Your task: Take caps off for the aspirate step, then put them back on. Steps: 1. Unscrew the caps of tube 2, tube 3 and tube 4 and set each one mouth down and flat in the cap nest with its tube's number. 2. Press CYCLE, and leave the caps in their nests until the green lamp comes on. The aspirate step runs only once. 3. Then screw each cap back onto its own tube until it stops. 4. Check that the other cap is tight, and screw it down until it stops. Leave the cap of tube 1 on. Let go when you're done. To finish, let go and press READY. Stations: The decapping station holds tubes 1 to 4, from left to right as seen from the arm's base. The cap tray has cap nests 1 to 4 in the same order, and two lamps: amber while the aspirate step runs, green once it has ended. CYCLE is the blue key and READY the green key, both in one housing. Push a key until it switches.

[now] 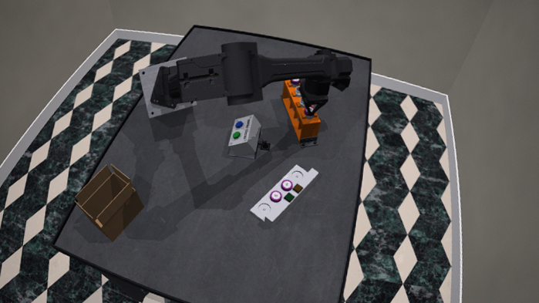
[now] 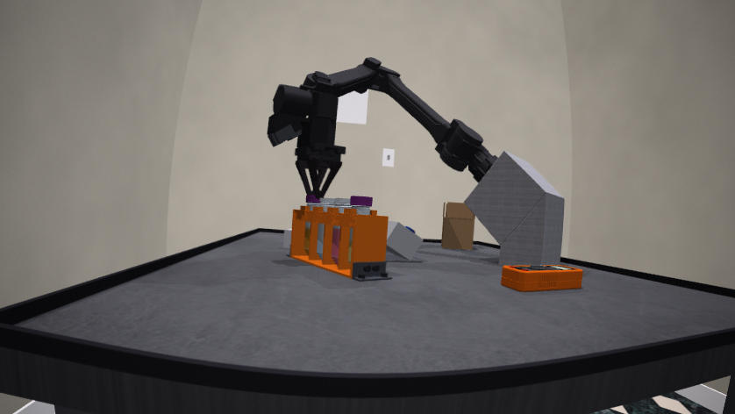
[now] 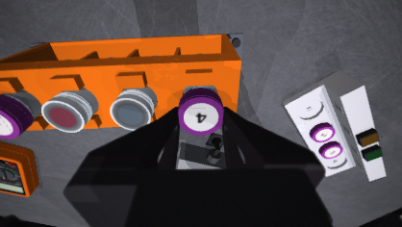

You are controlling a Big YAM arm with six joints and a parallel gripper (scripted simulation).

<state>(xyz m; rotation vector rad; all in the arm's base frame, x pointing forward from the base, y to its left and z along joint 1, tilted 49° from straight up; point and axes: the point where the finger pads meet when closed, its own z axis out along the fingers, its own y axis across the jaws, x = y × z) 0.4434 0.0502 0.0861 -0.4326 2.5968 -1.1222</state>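
Right now my hand is 230 mm past the green key, 60 mm to the left of it and 60 mm above it. Also, from my hand: orange multimeter (270 mm behind, 330 mm to the left, 110 mm below); key housing (210 mm behind, 40 mm to the right, 70 mm below); blue key (220 mm behind, 10 mm to the right, 60 mm below).
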